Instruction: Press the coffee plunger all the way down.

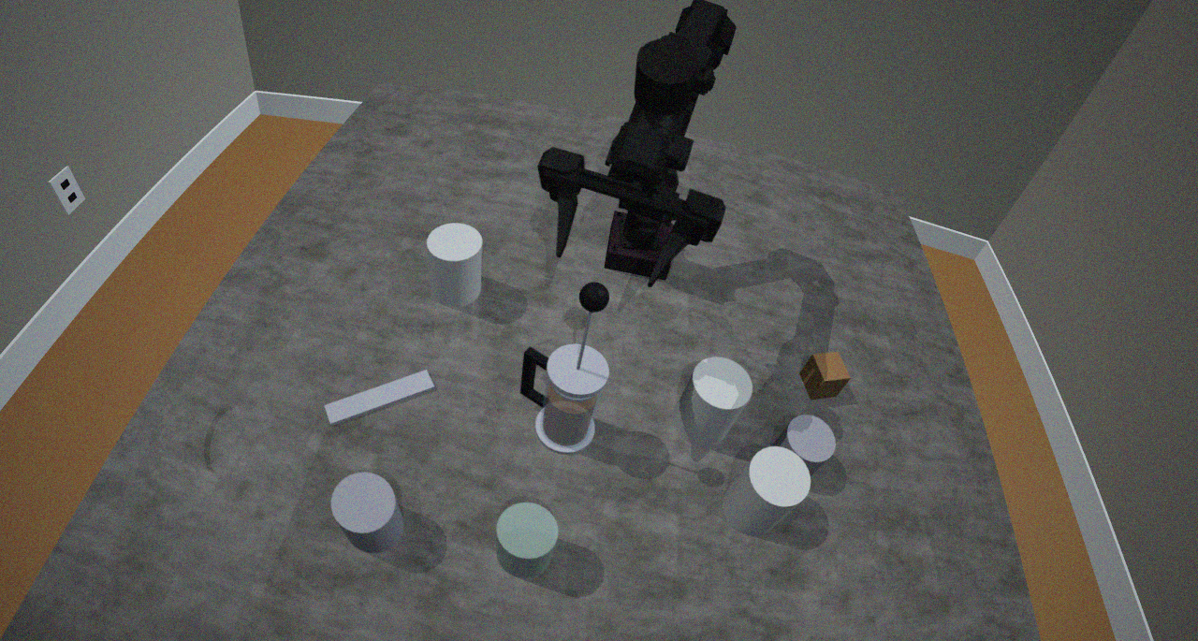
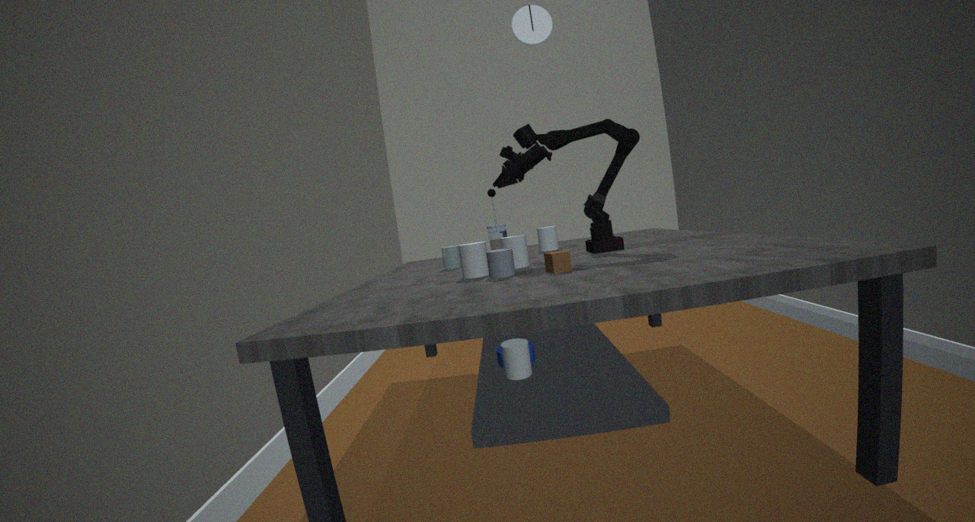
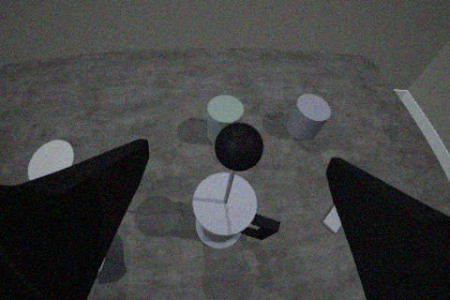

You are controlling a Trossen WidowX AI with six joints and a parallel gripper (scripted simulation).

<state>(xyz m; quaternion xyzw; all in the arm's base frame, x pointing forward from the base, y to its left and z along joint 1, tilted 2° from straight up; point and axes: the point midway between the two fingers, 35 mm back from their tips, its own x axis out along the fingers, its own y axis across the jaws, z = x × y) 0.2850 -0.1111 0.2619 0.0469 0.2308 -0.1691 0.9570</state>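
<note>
My gripper tip is now 10 mm short of the glass coffee press, 20 mm to the left of it and 150 mm above it. Round my gripper tip: brown cube 60 mm behind, 390 mm to the left, 250 mm below.
</note>
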